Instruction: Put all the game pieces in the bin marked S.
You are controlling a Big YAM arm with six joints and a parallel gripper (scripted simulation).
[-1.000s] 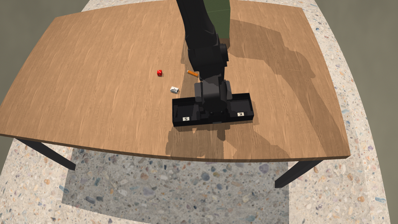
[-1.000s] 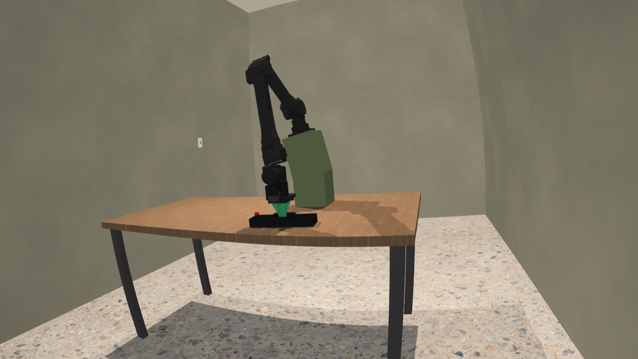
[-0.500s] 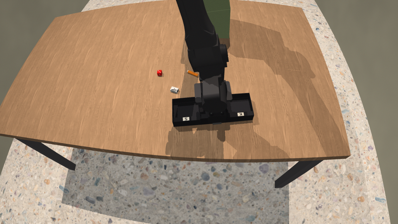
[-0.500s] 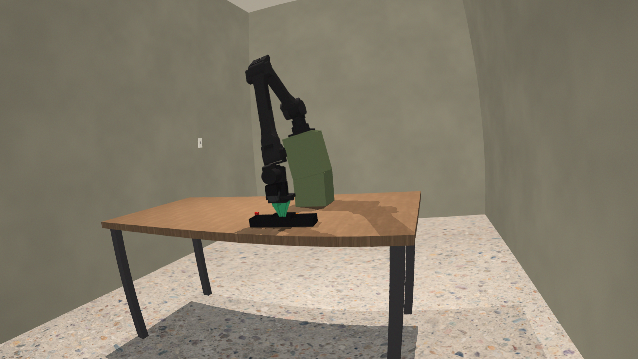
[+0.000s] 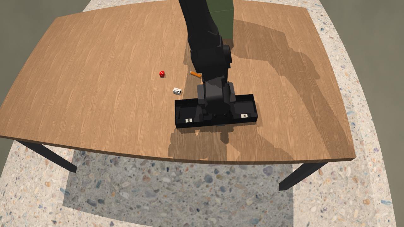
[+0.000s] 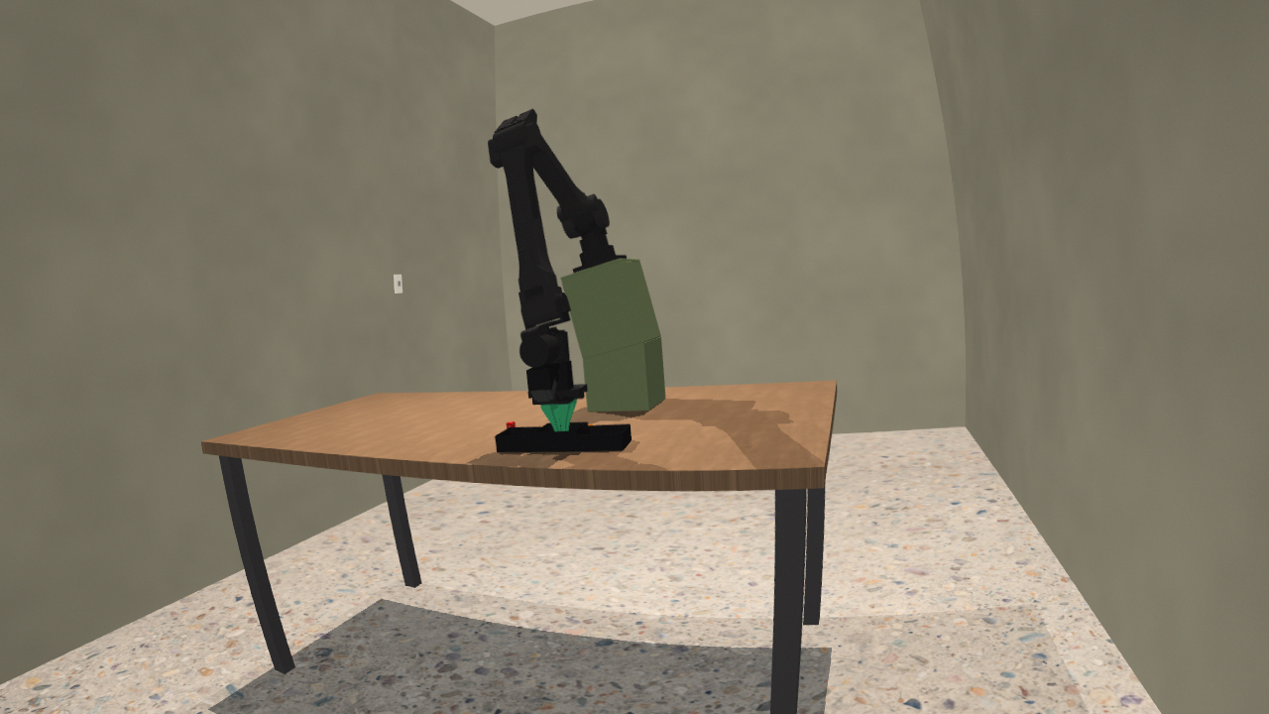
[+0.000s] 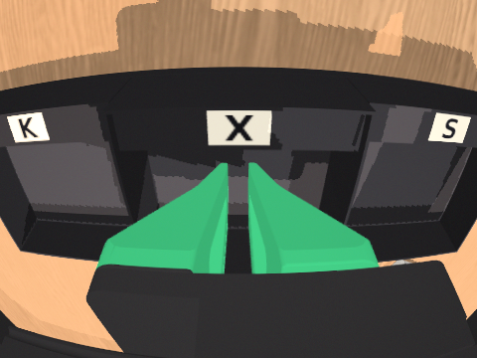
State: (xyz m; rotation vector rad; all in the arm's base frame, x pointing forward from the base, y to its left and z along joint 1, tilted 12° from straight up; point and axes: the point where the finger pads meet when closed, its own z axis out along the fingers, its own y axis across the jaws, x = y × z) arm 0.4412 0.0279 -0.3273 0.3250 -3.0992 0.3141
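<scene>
Now: the black bin marked S 10 mm below my hand. Also, from my hand: white domino (100 mm behind, 20 mm to the left, 20 mm below); orange cylinder (150 mm behind, 90 mm to the right, 20 mm below); grey-white sharpener (140 mm to the right, 70 mm behind, 20 mm below).
</scene>
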